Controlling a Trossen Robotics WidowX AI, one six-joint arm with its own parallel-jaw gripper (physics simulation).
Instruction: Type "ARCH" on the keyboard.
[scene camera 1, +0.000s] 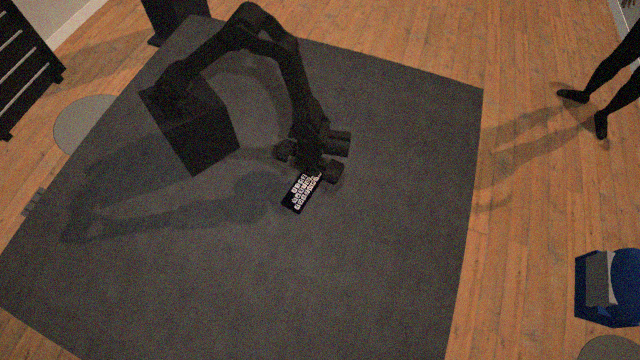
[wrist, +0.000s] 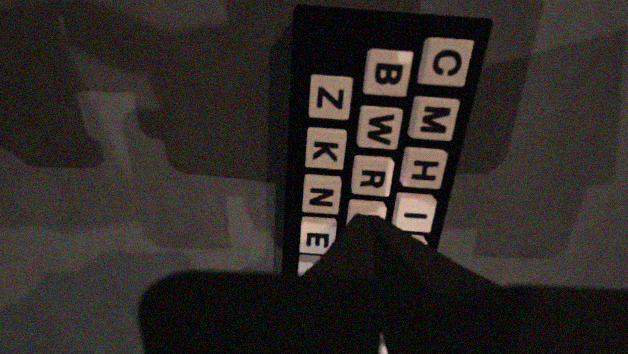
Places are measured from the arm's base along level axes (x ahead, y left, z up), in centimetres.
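Where they show: gripper, between the fingertips: (scene camera 1: 309, 175) (wrist: 364, 226); arm's base, origin of its link: (scene camera 1: 174, 111).
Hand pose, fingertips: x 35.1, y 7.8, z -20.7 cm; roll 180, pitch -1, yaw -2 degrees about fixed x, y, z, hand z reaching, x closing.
Observation:
Each offset is from my fingertips to the top centre of the thing. Level surfaces: height alone.
A black keyboard @(dz -0.4, dx -0.1, dy -2.2 cm) (scene camera 1: 302, 193) (wrist: 330, 40) with cream letter keys lies on the dark mat, partly under my arm in the scene view. In the wrist view the R key @(dz -0.4, dx +0.3, dy +1.7 cm) (wrist: 371, 176), the H key @(dz -0.4, dx +2.1, dy +2.0 cm) (wrist: 424, 168) and the C key @(dz -0.4, dx +2.4, dy +5.4 cm) (wrist: 446, 62) are readable, with Z, K, N, E, B, W, M and I around them. My gripper (scene camera 1: 314, 171) (wrist: 364, 226) is shut and empty. Its tips overlap the key just below R and hide that key's letter; whether they touch it, I cannot tell. The gripper hides the keyboard's lower part in the wrist view.
The arm rises from a black block (scene camera 1: 202, 137) on the dark mat @(dz -2.2 cm) (scene camera 1: 390, 240). A person's black legs (scene camera 1: 612, 65) stand on the wooden floor at the right. A blue object (scene camera 1: 625, 285) is at the lower right, and a dark slatted piece of furniture (scene camera 1: 42, 60) is at the upper left.

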